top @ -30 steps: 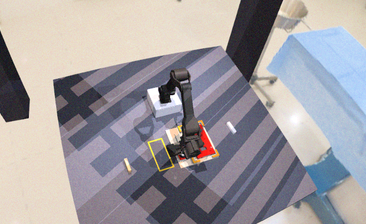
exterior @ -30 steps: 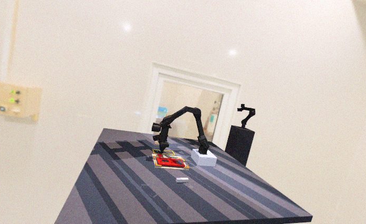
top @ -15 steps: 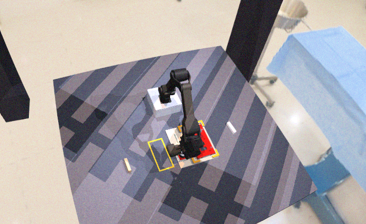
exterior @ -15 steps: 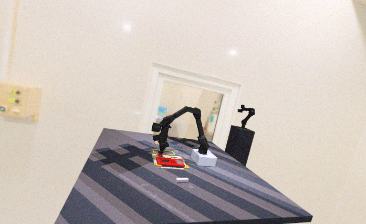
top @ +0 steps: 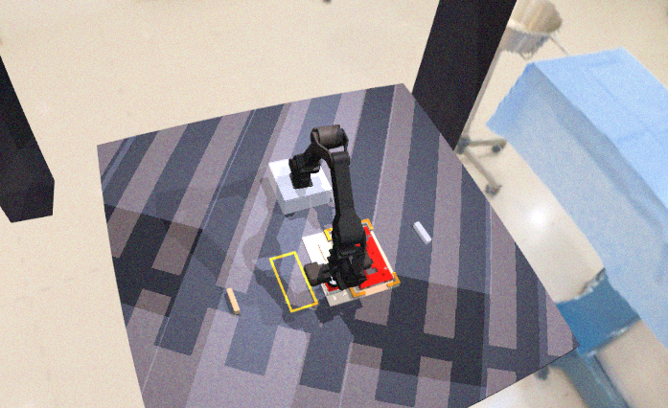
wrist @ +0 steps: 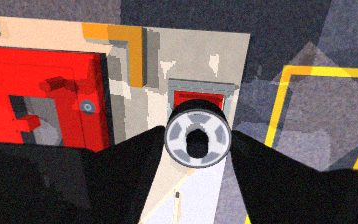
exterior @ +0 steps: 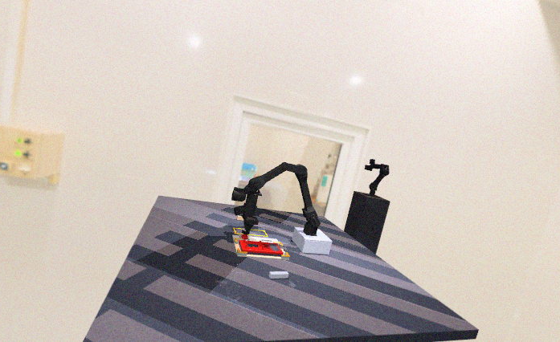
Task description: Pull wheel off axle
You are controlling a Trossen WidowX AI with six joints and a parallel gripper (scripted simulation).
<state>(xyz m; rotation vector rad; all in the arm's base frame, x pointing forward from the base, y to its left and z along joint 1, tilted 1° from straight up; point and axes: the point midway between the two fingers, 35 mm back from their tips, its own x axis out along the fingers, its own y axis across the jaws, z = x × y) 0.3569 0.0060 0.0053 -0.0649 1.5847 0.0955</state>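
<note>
Right now my gripper tip is 1 cm above the upright axle. From my gripper tip the other things lie so: small wooden block: 30 cm to the right, 3 cm below, 1 cm behind; wheel: right at my gripper tip; small white block: 35 cm to the left, 11 cm behind, 3 cm below.
</note>
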